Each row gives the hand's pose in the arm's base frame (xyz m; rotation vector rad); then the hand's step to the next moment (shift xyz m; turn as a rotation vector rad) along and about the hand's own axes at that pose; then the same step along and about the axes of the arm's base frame.
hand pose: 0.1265 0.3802 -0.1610 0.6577 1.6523 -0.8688
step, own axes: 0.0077 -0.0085 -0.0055 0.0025 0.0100 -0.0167
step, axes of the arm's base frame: -0.0117 -0.0005 -0.0050 -0.0021 0.0194 -0.0024
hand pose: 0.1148 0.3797 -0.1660 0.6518 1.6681 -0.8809
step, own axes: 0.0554 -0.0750 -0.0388 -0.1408 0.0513 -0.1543
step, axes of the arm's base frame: -0.0952 -0.0122 -0.0314 -0.0088 0.1581 0.1456
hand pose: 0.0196 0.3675 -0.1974 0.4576 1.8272 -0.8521
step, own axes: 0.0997 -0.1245 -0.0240 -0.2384 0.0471 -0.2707
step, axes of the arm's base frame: -0.1368 -0.0740 -0.0428 -0.0469 0.2477 0.2623
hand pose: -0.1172 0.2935 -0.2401 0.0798 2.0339 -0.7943
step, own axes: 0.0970 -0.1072 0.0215 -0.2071 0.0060 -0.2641
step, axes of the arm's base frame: -0.0774 -0.1204 -0.0298 -0.0744 0.2039 0.2560
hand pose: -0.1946 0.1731 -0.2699 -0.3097 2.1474 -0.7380
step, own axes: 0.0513 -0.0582 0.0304 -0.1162 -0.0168 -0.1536
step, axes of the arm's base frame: -0.0106 -0.0818 -0.0122 -0.0466 0.1005 0.1585
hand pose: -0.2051 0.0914 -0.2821 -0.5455 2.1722 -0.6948
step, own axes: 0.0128 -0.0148 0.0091 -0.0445 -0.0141 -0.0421
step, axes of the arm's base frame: 0.0016 -0.0214 -0.0026 -0.0036 0.0277 0.0563
